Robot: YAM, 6 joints.
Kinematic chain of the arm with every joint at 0, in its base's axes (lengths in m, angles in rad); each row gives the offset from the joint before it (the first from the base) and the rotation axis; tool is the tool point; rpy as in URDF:
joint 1: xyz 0 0 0.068 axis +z
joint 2: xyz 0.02 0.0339 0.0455 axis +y
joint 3: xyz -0.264 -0.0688 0 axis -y
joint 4: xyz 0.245 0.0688 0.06 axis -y
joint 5: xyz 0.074 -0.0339 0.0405 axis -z
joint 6: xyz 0.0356 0 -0.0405 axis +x
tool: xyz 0 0 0 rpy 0 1.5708 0
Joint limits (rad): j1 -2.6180..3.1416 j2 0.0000..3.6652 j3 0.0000..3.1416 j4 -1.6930..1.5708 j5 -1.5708..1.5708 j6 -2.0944..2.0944
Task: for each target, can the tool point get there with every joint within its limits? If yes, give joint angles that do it. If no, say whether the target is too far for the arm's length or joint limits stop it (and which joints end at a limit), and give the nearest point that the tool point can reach.
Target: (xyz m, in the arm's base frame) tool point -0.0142 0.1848 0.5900
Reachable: yes | joints -1.3108 0.5775 1.7554 0.6233 -1.2472 0.0759
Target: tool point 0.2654 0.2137 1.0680
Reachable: no: too far | nearest point 0.1708 0.1376 0.7067 | short by 0.381 m
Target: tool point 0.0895 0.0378 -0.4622
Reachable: no: joint limits stop it (at a limit: joint 2) | nearest point 0.1213 0.0513 -0.3609 | short by 0.107 m
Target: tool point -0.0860 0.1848 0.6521
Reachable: yes | joints -1.1872 1.2769 2.7905 1.2699 0.3022 -0.4148
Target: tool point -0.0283 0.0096 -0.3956
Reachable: no: joint limits stop it (at a limit: joint 2) | nearest point -0.0635 0.0215 -0.3315 | short by 0.074 m
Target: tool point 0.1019 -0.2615 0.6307
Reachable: yes | joints 2.0562 0.9568 2.6215 0.6986 -1.1074 1.2791
